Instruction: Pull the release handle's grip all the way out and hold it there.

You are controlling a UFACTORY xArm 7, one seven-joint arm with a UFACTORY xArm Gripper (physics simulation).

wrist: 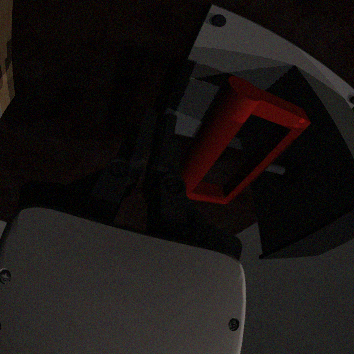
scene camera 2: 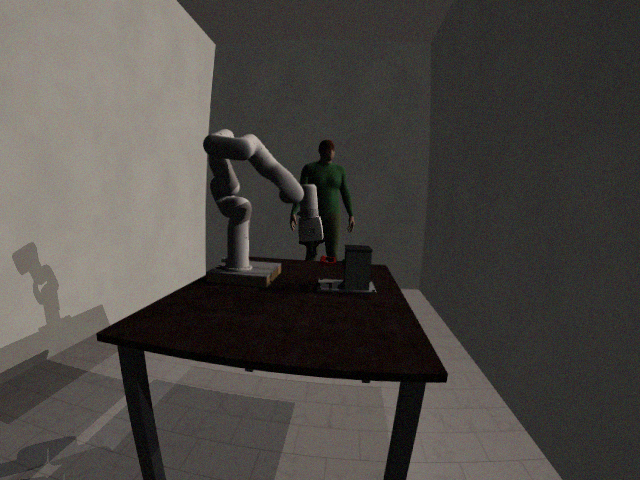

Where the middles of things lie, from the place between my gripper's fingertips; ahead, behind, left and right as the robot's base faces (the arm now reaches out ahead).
Scene:
I see the light grey base plate (wrist: 225, 45) 150 mm ahead of my hand, 10 mm to the left of it and 110 mm below it.

